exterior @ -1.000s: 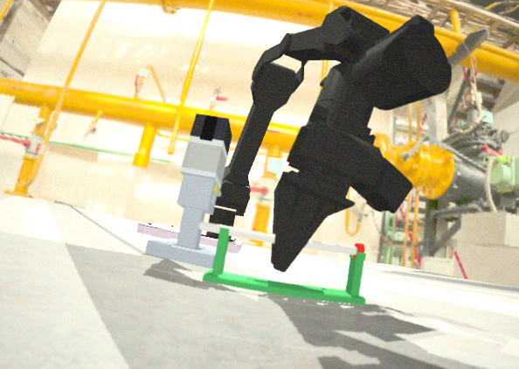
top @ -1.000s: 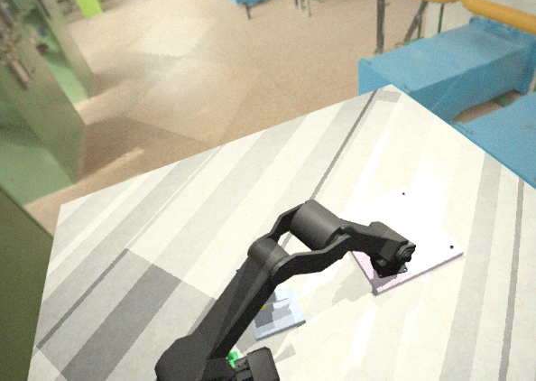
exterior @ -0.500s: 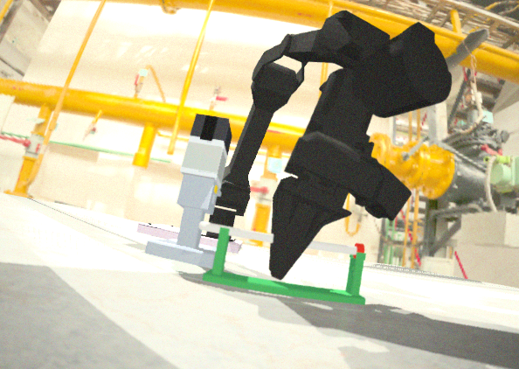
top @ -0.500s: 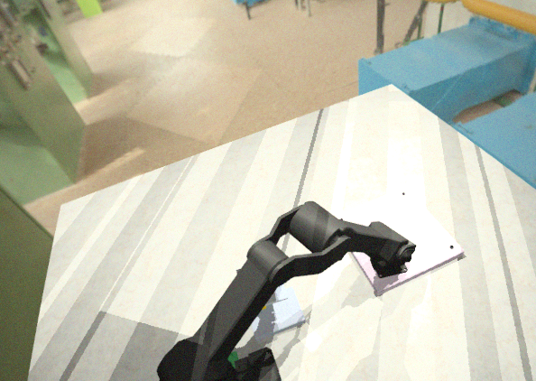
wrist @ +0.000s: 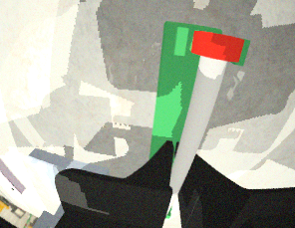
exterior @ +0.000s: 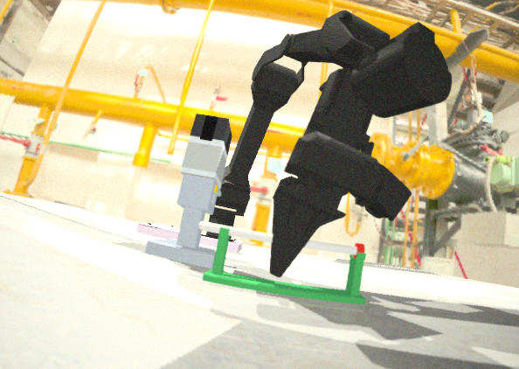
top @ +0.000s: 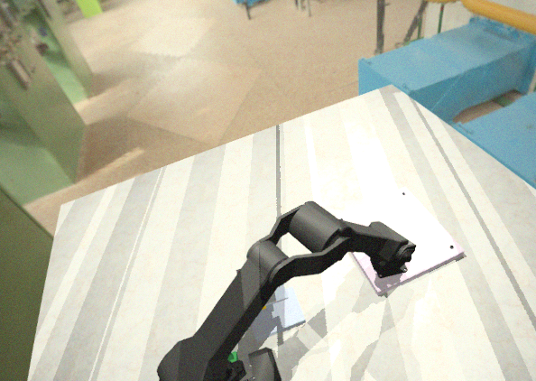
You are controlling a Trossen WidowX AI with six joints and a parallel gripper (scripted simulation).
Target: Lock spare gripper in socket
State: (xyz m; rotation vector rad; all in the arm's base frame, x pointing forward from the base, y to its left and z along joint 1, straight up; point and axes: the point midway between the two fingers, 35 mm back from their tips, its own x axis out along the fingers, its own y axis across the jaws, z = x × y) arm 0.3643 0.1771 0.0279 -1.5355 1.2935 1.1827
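The green cradle is 10 mm to the left of my gripper tip and 10 mm above it. The rest, counted from my gripper tip: spare gripper: 90 mm behind, 120 mm to the right, 110 mm above; then grey mount: 90 mm behind, 120 mm to the right, 40 mm above.
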